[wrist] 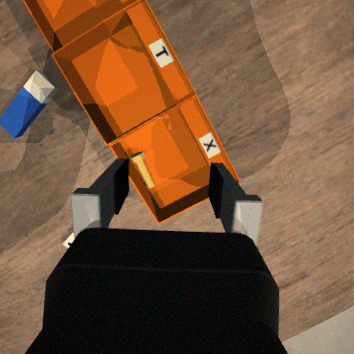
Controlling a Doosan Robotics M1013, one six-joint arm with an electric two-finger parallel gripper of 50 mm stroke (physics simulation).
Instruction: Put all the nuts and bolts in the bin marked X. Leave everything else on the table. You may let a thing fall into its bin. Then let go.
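Places are measured from the arm's base along level axes (x back, y right, z up), in metres.
Where they show: gripper, fingertip midpoint: point(168, 177).
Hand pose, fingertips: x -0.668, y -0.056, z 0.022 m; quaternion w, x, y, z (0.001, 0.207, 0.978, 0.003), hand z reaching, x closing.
Note:
After its pixels a point has its place.
The orange bin marked X point(172, 145) {x -0.671, y -0.059, z -0.073 m} is the end compartment of a row of bins, near the middle of the view. A brass bolt point(144, 172) {x -0.637, y -0.046, z -0.064 m} lies in it, by the left wall, with its head toward the upper left. My gripper point(168, 177) {x -0.668, y -0.056, z 0.022 m} is open and empty, its fingers wide apart over the lower end of the X bin, one on each side. The bolt is near the left fingertip and apart from it.
The orange bin marked T point(112, 82) {x -0.641, y -0.133, z -0.073 m} adjoins the X bin at the upper left, and another orange compartment point(70, 15) {x -0.629, y -0.203, z -0.073 m} follows beyond it. A blue and white eraser point(25, 107) {x -0.556, y -0.145, z -0.067 m} lies on the wooden table left of the bins. A small part of a white domino point(69, 241) {x -0.527, y -0.002, z -0.073 m} shows beside the left finger.

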